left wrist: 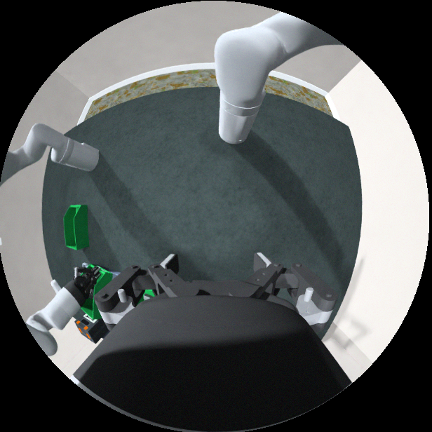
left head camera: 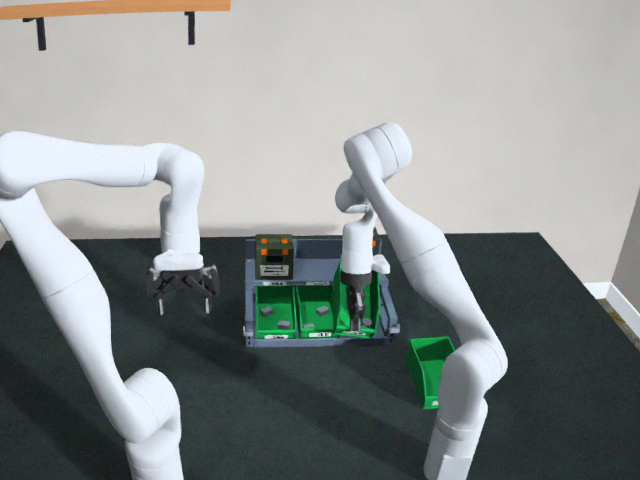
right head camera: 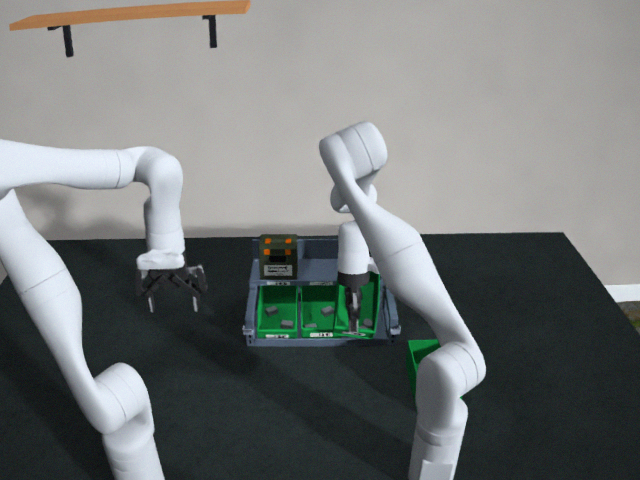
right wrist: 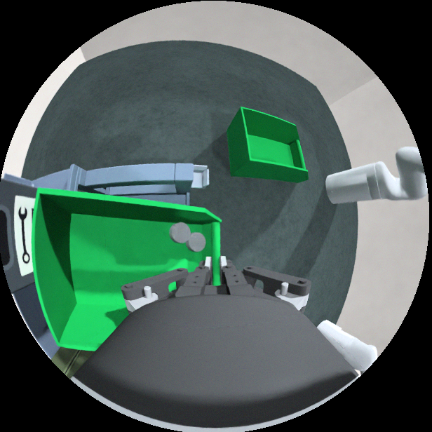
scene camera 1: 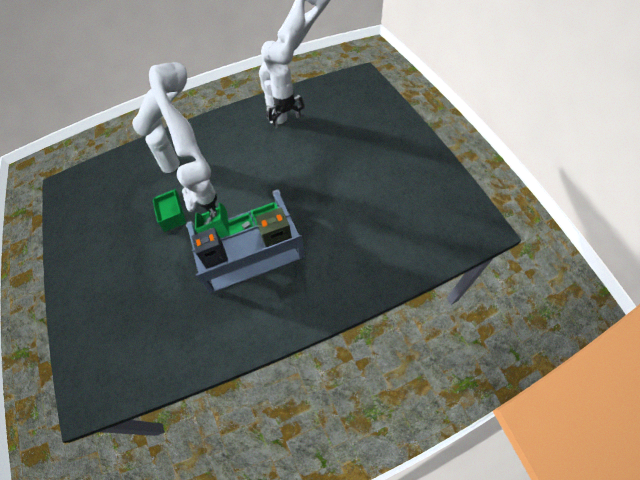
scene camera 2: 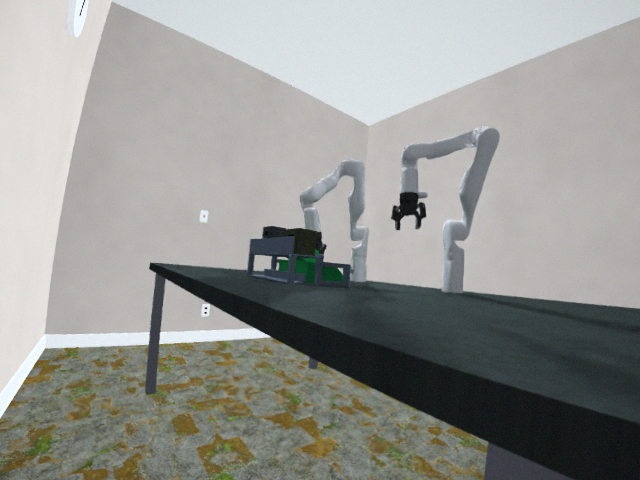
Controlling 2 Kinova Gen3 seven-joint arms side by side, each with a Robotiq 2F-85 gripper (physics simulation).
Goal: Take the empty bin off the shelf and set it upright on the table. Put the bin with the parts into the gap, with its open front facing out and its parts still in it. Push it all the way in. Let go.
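Frame: origin at the left arm's base, x ahead, y left, z up, level; metres.
Seen in the pictures: left gripper, fingertip midpoint: (left head camera: 184, 311) (right head camera: 174, 309) (scene camera 1: 287, 121) (scene camera 2: 407, 229); right gripper, fingertip midpoint: (left head camera: 354, 331) (right head camera: 353, 331) (scene camera 1: 213, 211); left arm's base, origin of the base link: (scene camera 1: 278, 118) (scene camera 2: 451, 292); right arm's base, origin of the base link: (left head camera: 445, 470) (right head camera: 430, 476) (scene camera 1: 170, 165) (scene camera 2: 356, 281).
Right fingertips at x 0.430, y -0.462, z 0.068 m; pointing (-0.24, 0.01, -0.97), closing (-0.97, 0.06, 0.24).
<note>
Pixels of each thing's top centre, then the offset from my right fingertips to it.
- empty green bin, middle of its top: (right head camera: 435, 362) (left head camera: 438, 359) (scene camera 1: 165, 202) dx -0.144, dy -0.171, dz +0.007 m
- olive box, middle of its top: (left head camera: 274, 240) (right head camera: 278, 240) (scene camera 1: 271, 220) (scene camera 2: 301, 229) dx +0.237, dy +0.170, dz +0.131 m
- black box, middle of its top: (scene camera 1: 204, 239) (scene camera 2: 274, 227) dx +0.214, dy -0.059, dz +0.156 m
The green bin with the parts (left head camera: 338, 304) (right wrist: 100, 250) is at the right-hand bay of the grey-blue shelf (left head camera: 249, 304) (scene camera 1: 248, 266), tilted, its back raised above the front edge of the upper board. Two grey round parts (right wrist: 180, 232) lie in it near its front lip. My right gripper (left head camera: 355, 328) (scene camera 1: 212, 212) (right wrist: 215, 263) is shut on that lip. The empty green bin (left head camera: 430, 369) (scene camera 1: 168, 208) (right wrist: 270, 150) stands upright on the table, right of the shelf in the left head view. My left gripper (left head camera: 184, 305) (scene camera 2: 407, 226) (left wrist: 215, 262) is open and empty, high left of the shelf.
Two green bins (left head camera: 275, 304) (left head camera: 315, 304) with grey parts fill the other lower bays. An olive box (left head camera: 274, 258) (scene camera 1: 273, 229) and a black box (scene camera 1: 209, 248) stand on the upper board. An orange wall board (left head camera: 113, 8) hangs at the upper left.
</note>
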